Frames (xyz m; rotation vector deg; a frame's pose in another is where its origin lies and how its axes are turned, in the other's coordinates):
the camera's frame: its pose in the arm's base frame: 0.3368 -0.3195 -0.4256 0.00 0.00 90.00
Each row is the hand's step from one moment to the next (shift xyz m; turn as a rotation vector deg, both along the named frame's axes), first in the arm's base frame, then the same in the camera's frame.
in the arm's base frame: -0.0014 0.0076 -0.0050 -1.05 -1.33 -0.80
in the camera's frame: 0.0076 0.0014 -0.0050 -1.33 1.05 -0.80
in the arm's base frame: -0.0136 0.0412 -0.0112 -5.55 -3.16 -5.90
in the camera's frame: 0.0412 0.0136 -0.0112 -3.16 5.55 -5.90
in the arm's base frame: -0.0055 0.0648 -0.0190 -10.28 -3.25 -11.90
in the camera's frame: 0.0648 0.0055 -0.0190 -3.25 10.28 -11.90
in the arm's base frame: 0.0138 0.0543 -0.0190 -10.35 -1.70 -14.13
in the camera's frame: 0.0543 -0.0138 -0.0190 -1.70 10.35 -14.13
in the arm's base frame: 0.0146 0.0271 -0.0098 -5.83 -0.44 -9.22
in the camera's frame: 0.0271 -0.0146 -0.0098 -0.44 5.83 -9.22
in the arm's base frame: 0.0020 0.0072 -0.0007 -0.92 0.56 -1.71
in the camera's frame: 0.0072 -0.0020 -0.0007 0.56 0.92 -1.71
